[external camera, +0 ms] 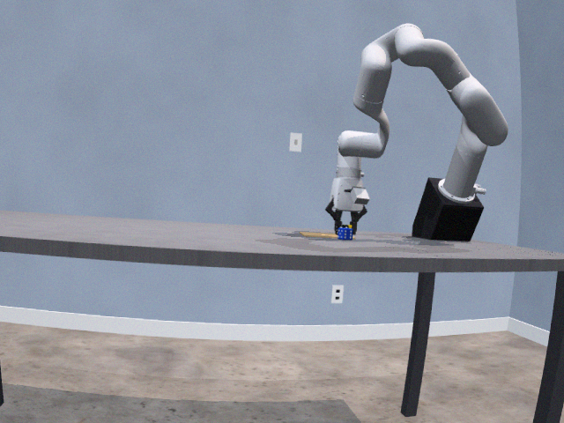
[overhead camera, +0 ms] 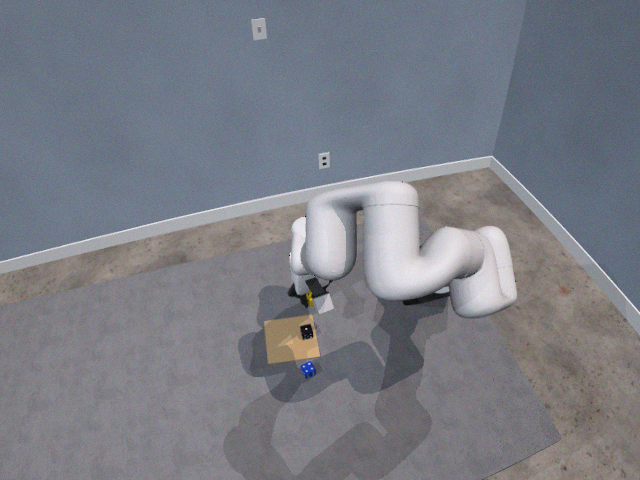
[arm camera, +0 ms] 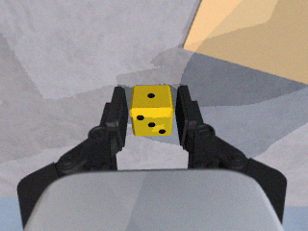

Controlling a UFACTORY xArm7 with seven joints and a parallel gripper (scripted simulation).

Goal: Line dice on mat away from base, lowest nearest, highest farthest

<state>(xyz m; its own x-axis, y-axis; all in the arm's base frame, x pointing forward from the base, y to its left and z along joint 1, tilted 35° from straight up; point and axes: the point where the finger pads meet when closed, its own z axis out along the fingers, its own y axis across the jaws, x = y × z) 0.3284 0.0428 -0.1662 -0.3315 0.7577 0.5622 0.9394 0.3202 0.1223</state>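
Right now my hand is 1 cm above the yellow die. Also, from my hand: tan mat 7 cm ahead, 12 cm to the left, 2 cm below; black die 3 cm ahead, 12 cm to the left; blue die 3 cm ahead, 23 cm to the left, 1 cm below.
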